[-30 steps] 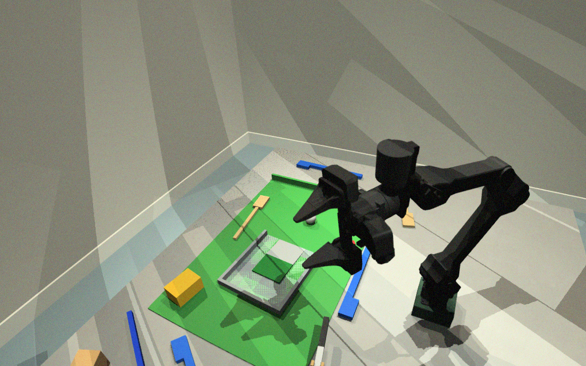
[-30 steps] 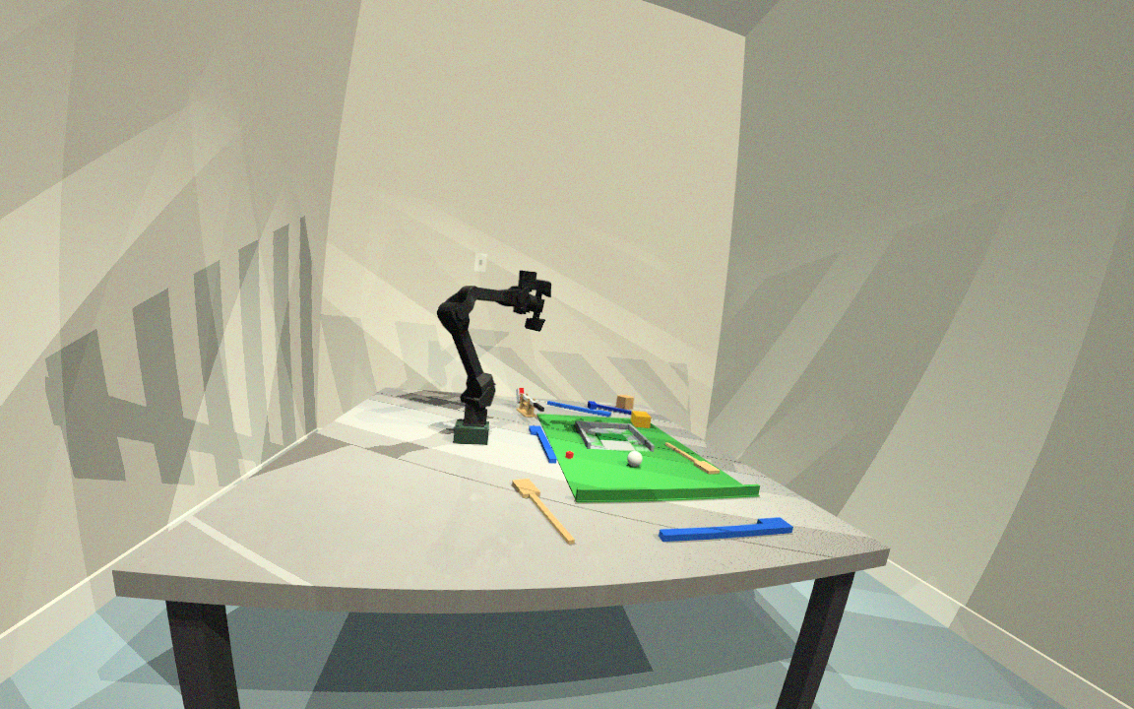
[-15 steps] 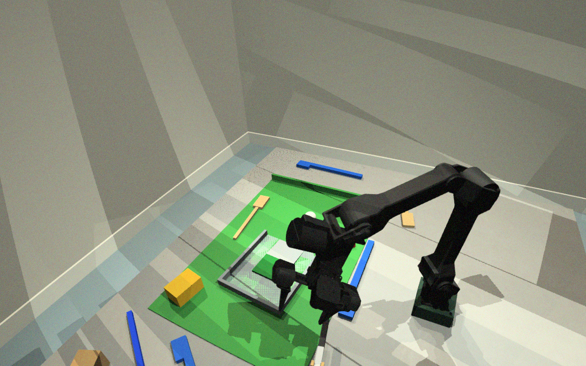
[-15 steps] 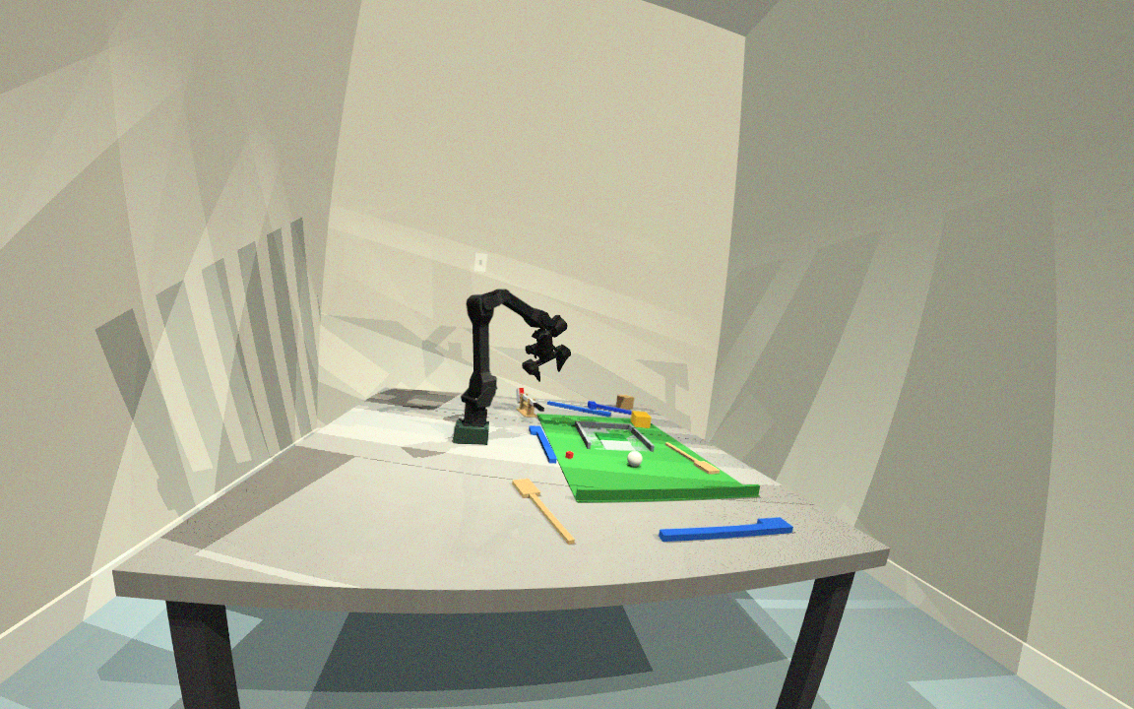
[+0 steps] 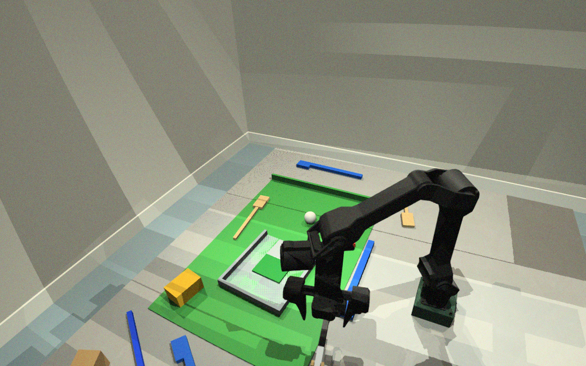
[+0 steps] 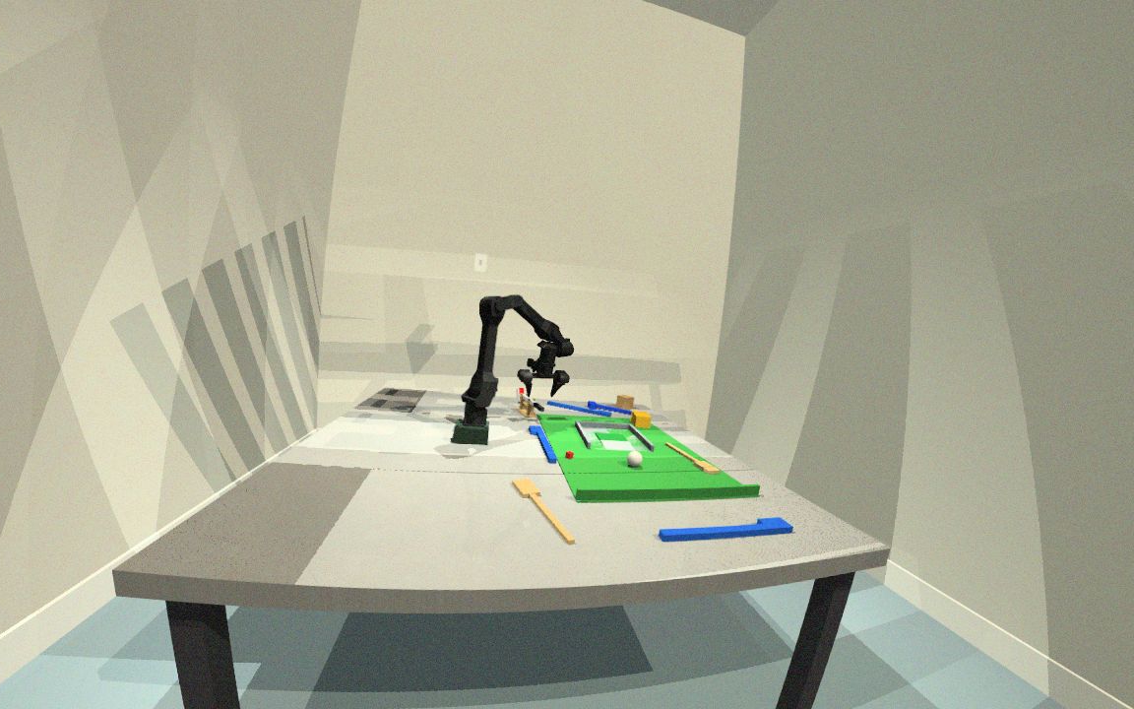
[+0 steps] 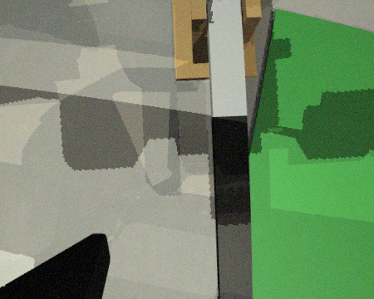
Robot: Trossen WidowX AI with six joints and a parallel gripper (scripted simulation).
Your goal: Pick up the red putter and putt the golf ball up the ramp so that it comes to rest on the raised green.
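Now: gripper tip 36 cm to the left of the small red cube, 9 cm above it and 5 cm short of it. From my gripper tip the other things lie so: grey frame (24 cm ahead, 14 cm to the right, 9 cm below); white golf ball (41 cm to the right, 22 cm ahead, 8 cm below); green mat (25 cm to the right, 25 cm ahead, 10 cm below).
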